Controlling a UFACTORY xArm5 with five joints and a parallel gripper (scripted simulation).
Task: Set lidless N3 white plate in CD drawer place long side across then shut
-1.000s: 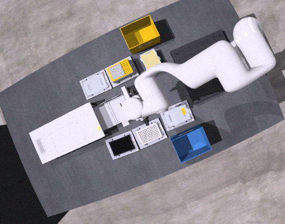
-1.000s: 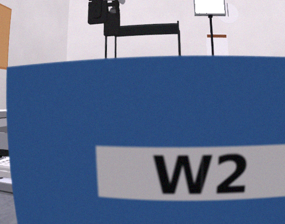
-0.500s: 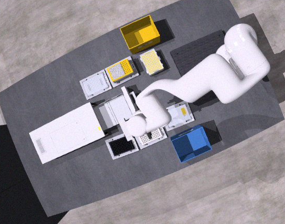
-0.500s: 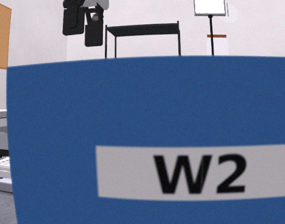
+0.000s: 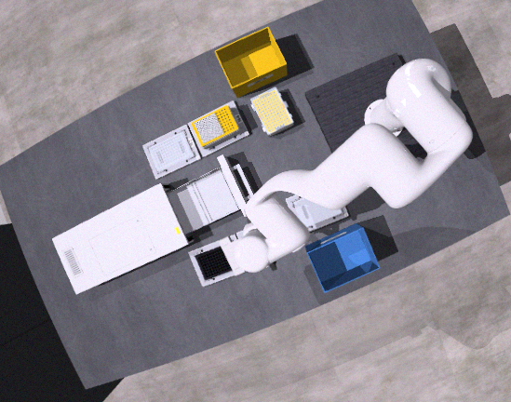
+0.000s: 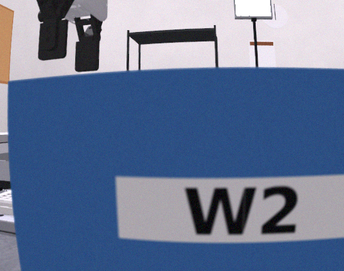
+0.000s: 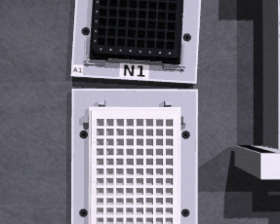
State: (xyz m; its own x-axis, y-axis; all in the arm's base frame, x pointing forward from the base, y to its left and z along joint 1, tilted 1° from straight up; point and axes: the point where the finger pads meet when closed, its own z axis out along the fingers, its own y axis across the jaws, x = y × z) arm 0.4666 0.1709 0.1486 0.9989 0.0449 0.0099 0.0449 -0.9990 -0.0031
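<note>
Now: the white plate 160 mm below my hand, 30 mm to the left of it and 10 mm ahead of it. The rest, counted from my hand: drawer 160 mm to the right, 140 mm below, 140 mm ahead; then nest 170 mm below, 30 mm to the left, 10 mm ahead; then black plate 180 mm ahead, 160 mm below, 40 mm to the left.
</note>
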